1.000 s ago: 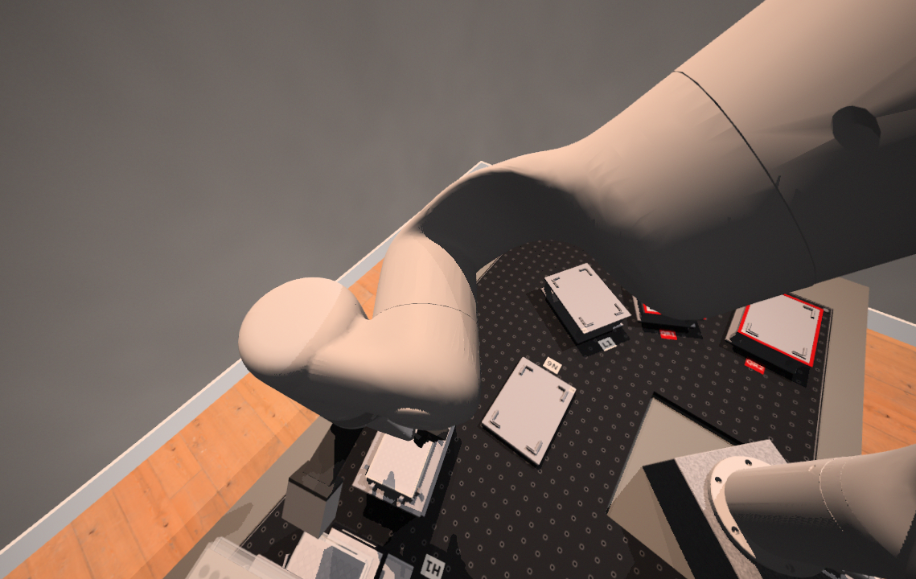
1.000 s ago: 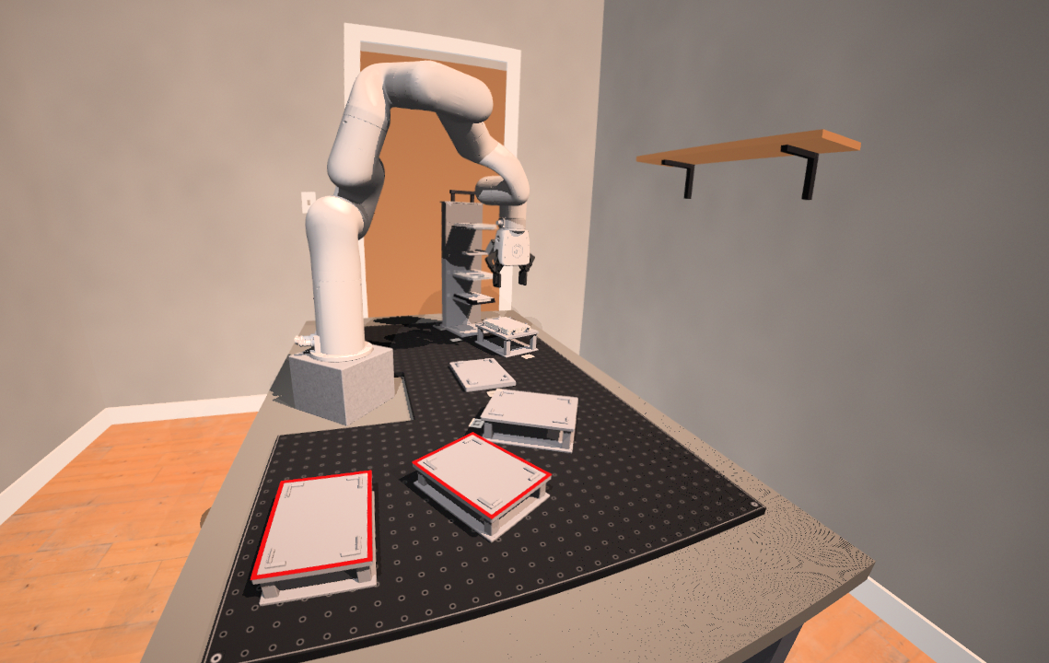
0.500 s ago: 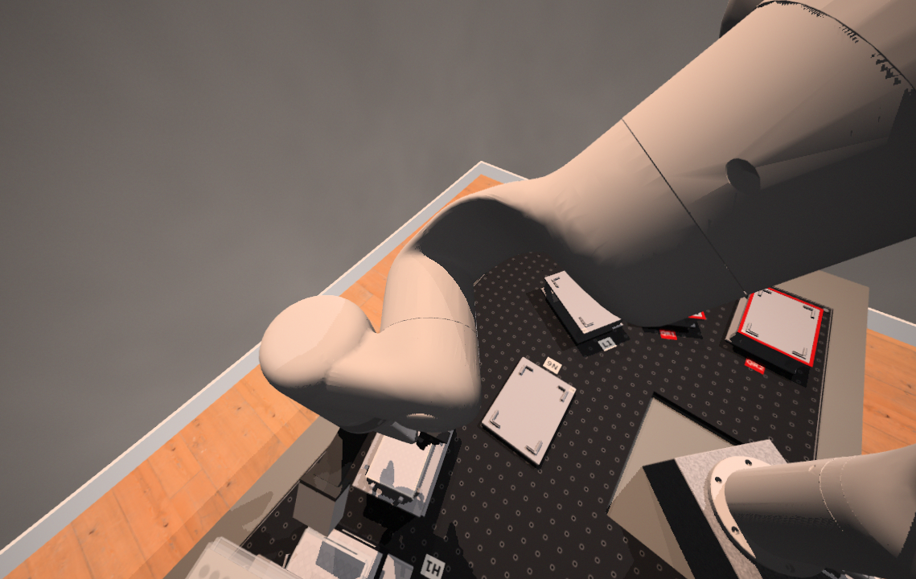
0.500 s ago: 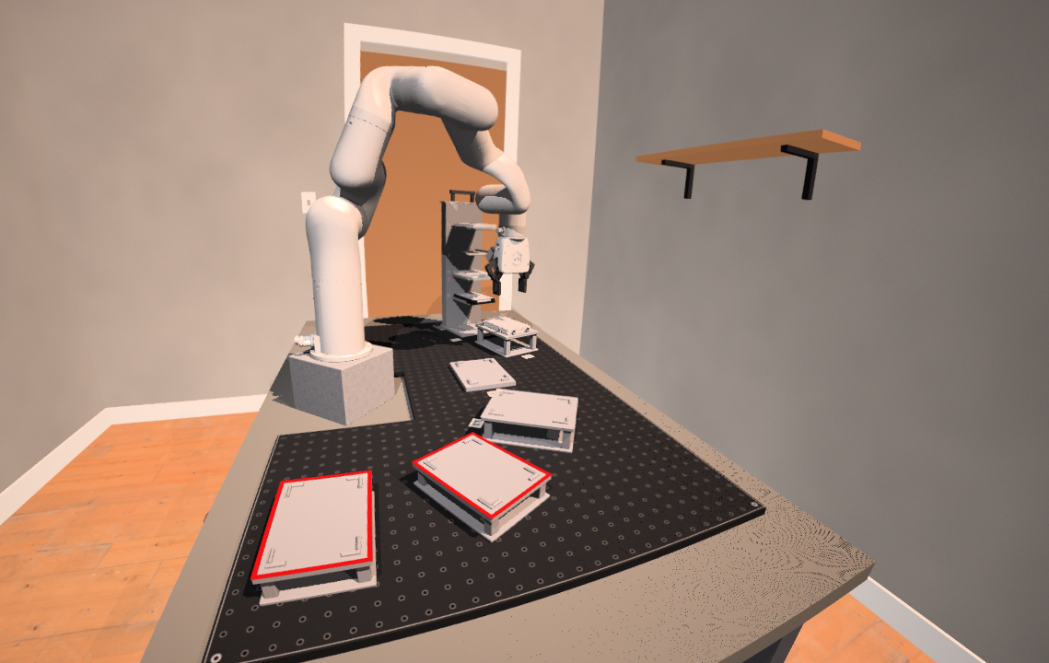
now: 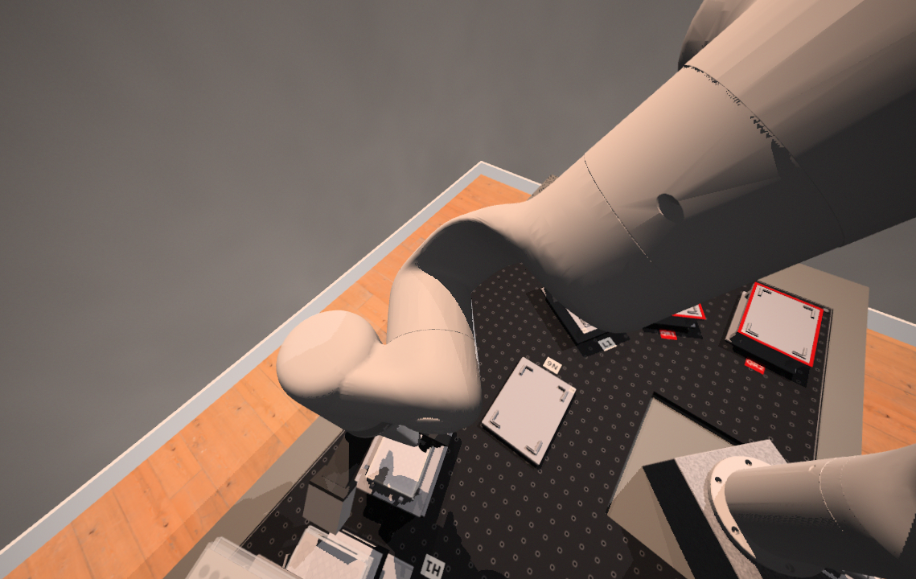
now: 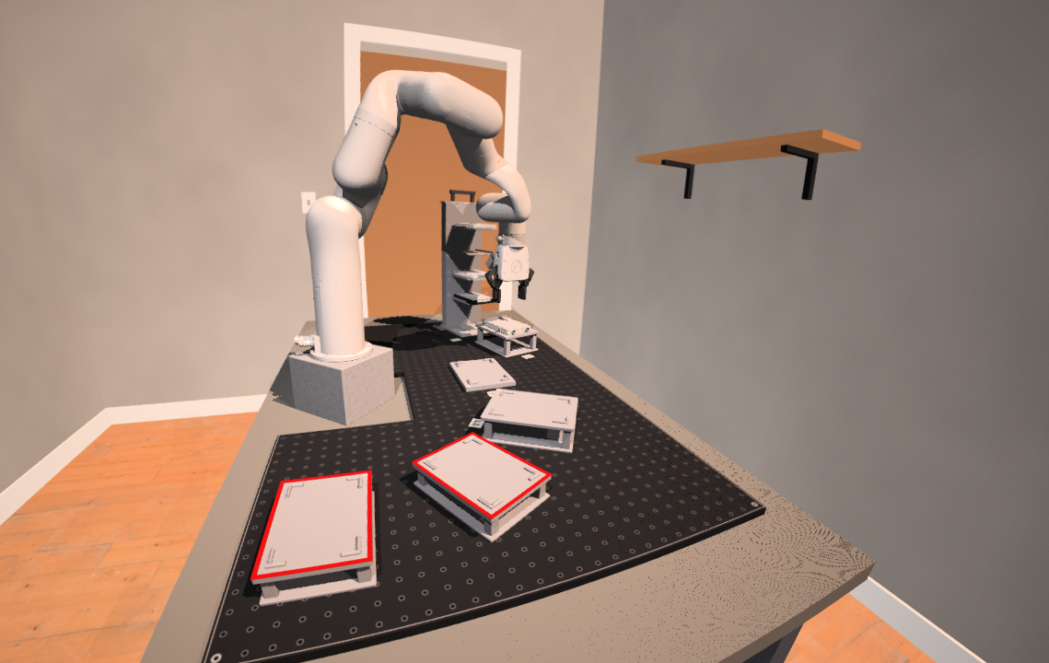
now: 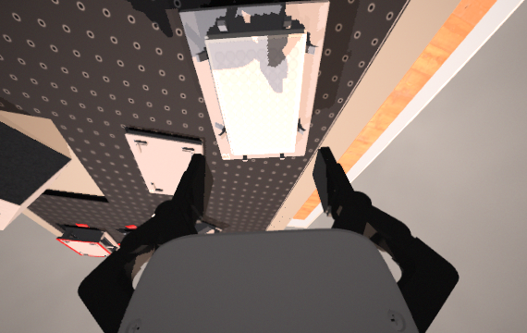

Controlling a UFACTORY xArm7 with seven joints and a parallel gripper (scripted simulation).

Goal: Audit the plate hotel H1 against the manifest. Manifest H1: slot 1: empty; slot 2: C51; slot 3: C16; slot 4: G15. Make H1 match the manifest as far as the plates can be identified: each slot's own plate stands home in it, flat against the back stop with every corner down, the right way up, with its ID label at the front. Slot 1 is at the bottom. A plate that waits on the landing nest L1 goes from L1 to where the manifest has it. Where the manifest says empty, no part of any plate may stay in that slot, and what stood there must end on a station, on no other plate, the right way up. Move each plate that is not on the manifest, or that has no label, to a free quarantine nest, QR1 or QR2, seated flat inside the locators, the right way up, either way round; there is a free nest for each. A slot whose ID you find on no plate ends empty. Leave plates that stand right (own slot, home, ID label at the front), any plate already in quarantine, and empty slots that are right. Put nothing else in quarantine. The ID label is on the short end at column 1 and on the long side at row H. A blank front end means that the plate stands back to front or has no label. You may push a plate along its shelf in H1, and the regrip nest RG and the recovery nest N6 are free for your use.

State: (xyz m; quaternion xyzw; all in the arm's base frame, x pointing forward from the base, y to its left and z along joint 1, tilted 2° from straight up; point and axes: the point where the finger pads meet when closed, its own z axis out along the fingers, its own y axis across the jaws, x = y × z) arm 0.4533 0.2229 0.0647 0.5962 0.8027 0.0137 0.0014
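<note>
My gripper is now 90 mm above the white well plate and 10 mm to the right of it. Also, from my hand: regrip nest RG: 100 mm below, 10 mm to the left; then RG label: 150 mm below, 90 mm to the right, 30 mm ahead; then dark plate: 190 mm to the left, 60 mm behind, 40 mm below.
</note>
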